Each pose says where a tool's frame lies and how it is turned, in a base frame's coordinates. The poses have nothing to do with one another.
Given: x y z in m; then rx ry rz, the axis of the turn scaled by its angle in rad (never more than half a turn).
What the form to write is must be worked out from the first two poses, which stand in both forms.
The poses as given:
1: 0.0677 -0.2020 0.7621 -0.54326 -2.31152 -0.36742
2: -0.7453 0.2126 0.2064 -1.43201 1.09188 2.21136
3: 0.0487 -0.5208 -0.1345 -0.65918 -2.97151 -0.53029
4: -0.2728 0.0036 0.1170 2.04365 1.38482 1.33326
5: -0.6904 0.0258 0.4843 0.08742 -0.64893 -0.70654
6: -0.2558 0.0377 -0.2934 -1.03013 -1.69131 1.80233
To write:
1: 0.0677 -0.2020 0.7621 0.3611 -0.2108 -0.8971 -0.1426
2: -0.7453 0.2126 0.2064 0.1444 -0.4969 0.3789 0.7673
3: 0.0487 -0.5208 -0.1345 0.0260 -0.2133 -0.9615 -0.1716
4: -0.2728 0.0036 0.1170 0.1672 0.7181 0.4866 0.4685
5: -0.6904 0.0258 0.4843 0.8862 0.0420 -0.3121 -0.3398
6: -0.2558 0.0377 -0.2934 0.2299 -0.3744 -0.6147 0.6551
